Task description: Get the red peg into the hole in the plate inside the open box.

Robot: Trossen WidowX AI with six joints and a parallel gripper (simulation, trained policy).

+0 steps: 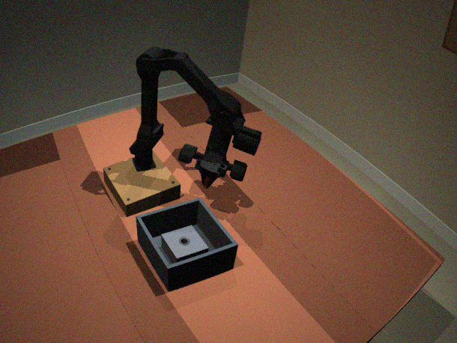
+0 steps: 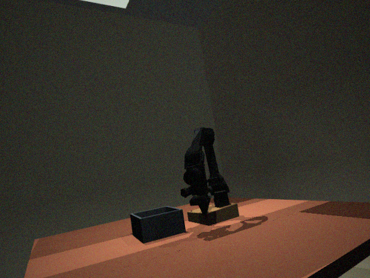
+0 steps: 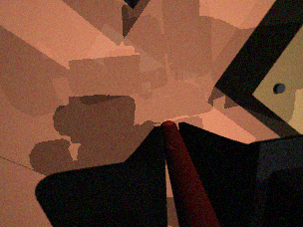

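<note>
Now: gripper tip 180 mm short of the grey plate, 140 mm to the left of it and 20 mm above it. Also, from my gripper tip: dark box: 180 mm ahead, 140 mm to the right, 40 mm below; red peg: 10 mm to the left, 30 mm above.
</note>
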